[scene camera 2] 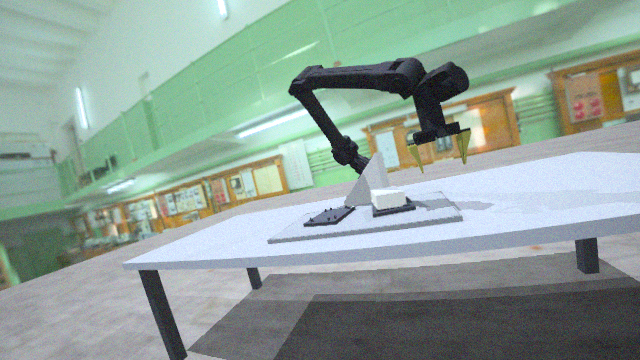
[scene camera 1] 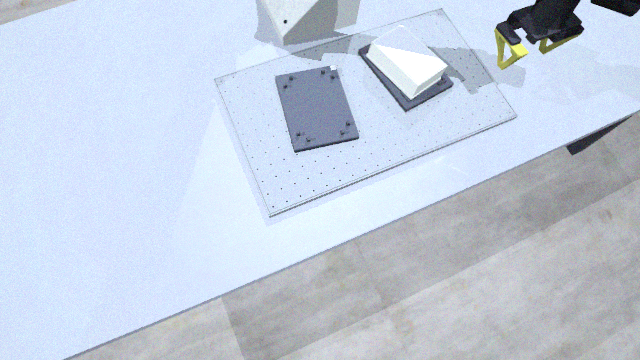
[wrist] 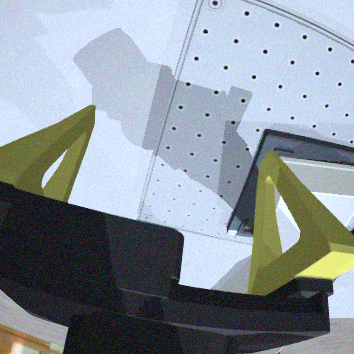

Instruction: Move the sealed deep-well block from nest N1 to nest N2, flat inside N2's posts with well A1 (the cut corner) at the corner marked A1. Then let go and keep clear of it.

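The white deep-well block sits on the dark nest N1; its cut corner cannot be made out. The other dark nest, N2, lies to its left in scene camera 1, bare between its small posts. A small white tag marks N2's far right corner there. My gripper is open and empty, its yellow fingers wide apart. It hangs above the table to the right of N1, well above block height.
Both nests stand on a perforated board on the white table. A white wedge-shaped support stands behind the nests at the arm's base. The table's front edge runs beyond the board.
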